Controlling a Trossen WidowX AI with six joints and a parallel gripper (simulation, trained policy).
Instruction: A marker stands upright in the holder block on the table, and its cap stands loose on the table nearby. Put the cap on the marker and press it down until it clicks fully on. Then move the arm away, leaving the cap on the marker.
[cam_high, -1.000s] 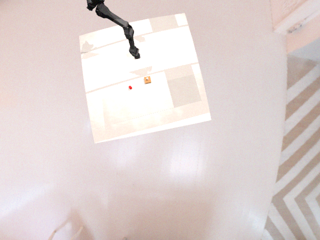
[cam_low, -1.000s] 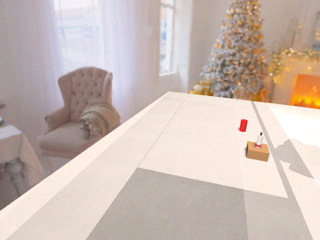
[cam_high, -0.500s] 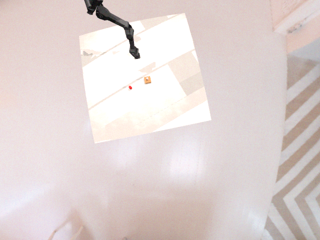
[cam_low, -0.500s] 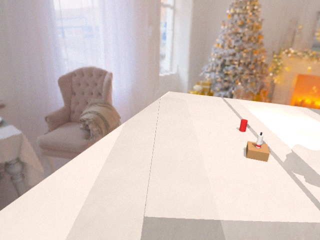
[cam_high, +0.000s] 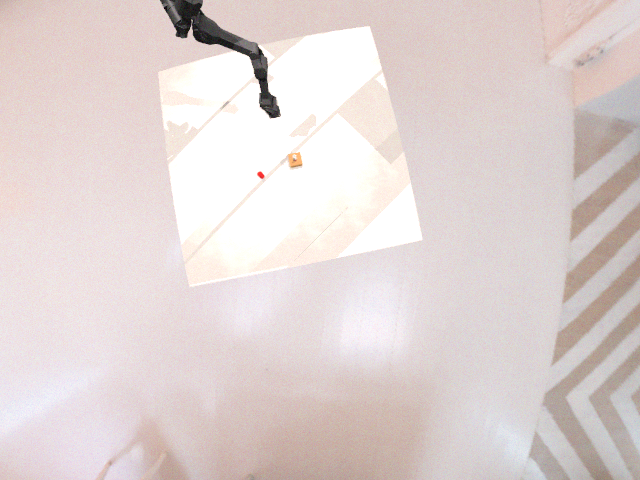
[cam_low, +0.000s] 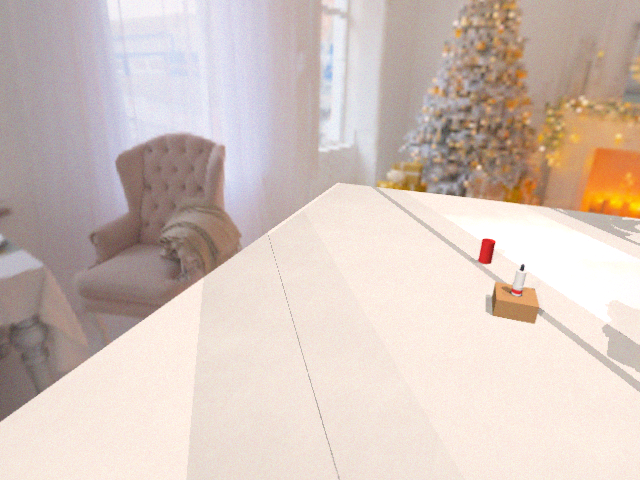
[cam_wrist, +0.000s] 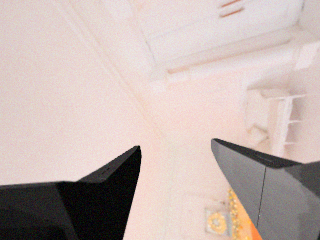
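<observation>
Now: gripper tip 54 cm short of the red cap, 10 cm to the right of it and 66 cm above it. The rest, counted from my gripper tip: holder block 50 cm ahead, 30 cm to the left, 66 cm below.
</observation>
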